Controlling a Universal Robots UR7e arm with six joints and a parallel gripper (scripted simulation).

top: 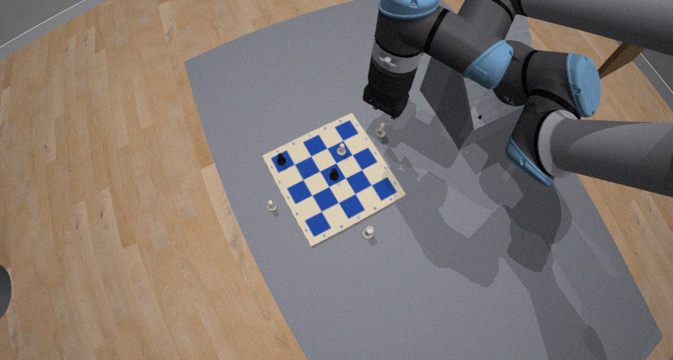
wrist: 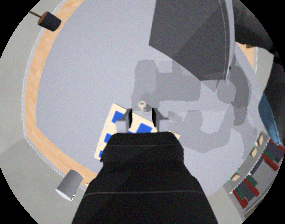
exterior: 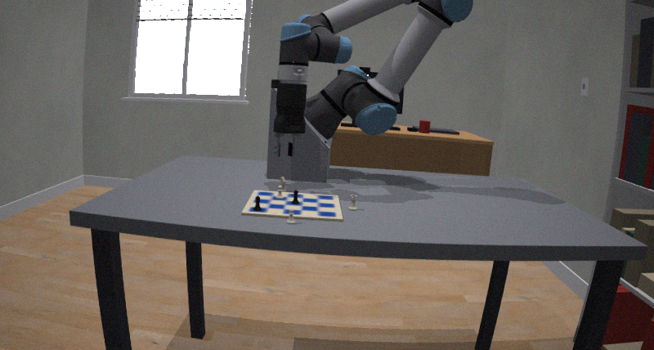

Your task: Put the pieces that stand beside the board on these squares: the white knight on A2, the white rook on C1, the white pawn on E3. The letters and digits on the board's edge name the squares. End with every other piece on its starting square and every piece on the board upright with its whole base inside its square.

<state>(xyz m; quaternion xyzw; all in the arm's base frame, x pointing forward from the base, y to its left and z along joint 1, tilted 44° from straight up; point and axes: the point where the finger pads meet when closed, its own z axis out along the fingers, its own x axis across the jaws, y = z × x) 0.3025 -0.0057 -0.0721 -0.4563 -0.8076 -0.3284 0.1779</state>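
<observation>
My hand is 100 mm above the white knight. Round my hand: white rook: 130 mm ahead, 180 mm to the left, 100 mm below; chessboard: 140 mm ahead, 40 mm to the left, 110 mm below.
</observation>
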